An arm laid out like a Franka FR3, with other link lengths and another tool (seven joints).
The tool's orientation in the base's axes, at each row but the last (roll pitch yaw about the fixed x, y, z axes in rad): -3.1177 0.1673 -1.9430; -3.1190 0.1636 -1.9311; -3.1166 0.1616 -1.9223; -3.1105 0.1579 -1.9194; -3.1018 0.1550 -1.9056; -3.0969 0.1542 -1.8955; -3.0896 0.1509 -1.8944; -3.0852 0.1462 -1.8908; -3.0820 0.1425 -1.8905; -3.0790 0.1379 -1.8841; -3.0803 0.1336 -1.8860
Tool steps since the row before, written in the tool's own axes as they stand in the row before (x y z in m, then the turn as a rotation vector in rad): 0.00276 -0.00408 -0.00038 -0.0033 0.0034 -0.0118; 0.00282 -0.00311 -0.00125 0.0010 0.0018 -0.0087; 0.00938 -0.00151 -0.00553 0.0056 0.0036 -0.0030; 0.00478 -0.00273 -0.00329 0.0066 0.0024 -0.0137; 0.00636 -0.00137 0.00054 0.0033 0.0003 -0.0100; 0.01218 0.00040 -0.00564 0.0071 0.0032 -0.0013; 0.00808 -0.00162 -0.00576 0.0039 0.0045 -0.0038; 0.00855 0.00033 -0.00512 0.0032 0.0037 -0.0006; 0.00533 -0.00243 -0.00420 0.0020 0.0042 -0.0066; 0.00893 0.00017 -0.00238 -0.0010 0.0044 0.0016; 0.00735 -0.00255 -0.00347 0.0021 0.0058 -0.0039
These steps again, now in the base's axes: 0.00277 -0.00409 0.00001 -0.0030 0.0026 0.0121; 0.00183 -0.00389 0.00084 -0.0027 -0.0015 0.0084; -0.00221 -0.01000 0.00398 -0.0055 -0.0044 0.0020; 0.00067 -0.00583 0.00258 -0.0056 -0.0072 0.0124; -0.00073 -0.00632 -0.00146 -0.0022 -0.0043 0.0094; -0.00473 -0.01202 0.00368 -0.0054 -0.0058 0.0001; -0.00157 -0.00882 0.00456 -0.0058 -0.0027 0.0029; -0.00348 -0.00854 0.00379 -0.0046 -0.0019 -0.0001; 0.00021 -0.00628 0.00354 -0.0053 -0.0013 0.0060; -0.00313 -0.00863 0.00111 -0.0037 0.0025 -0.0017; -0.00019 -0.00811 0.00261 -0.0065 -0.0006 0.0032
